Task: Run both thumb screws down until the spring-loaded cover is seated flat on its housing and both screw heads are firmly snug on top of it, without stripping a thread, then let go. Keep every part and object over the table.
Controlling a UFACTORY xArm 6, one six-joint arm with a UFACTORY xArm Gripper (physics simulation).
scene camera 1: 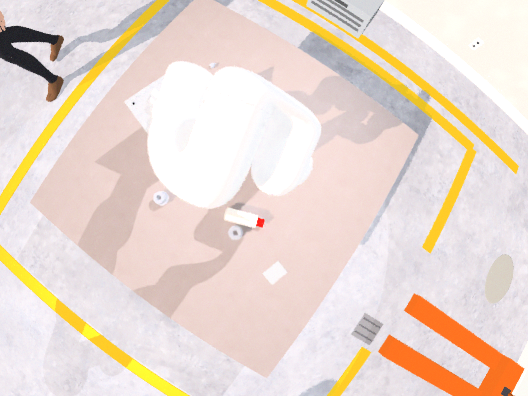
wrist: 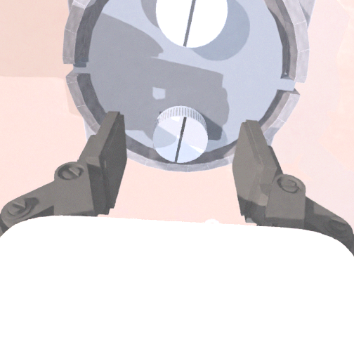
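Note:
In the wrist view, the round blue-grey cover [wrist: 115, 50] lies inside the raised rim of the grey housing [wrist: 80, 95]. One slotted thumb screw [wrist: 180, 140], with a knurled edge, is near the cover's lower edge. The other thumb screw [wrist: 192, 20] is cut off by the top of the view; its head looks larger and casts a shadow on the cover. How far either head stands off the cover is hard to tell. My gripper [wrist: 180, 139] is open and empty, its fingers apart on either side of the lower screw, not touching it. In the scene view, the arm hides gripper, cover and screws.
The white arm [scene camera 1: 215, 135] spans the upper part of the table [scene camera 1: 325, 235]. Near it lie a cream cylinder with a red tip [scene camera 1: 242, 218] and two grey rings [scene camera 1: 161, 203] [scene camera 1: 230, 233]. A white square [scene camera 1: 274, 273] lies towards the table's lower corner.

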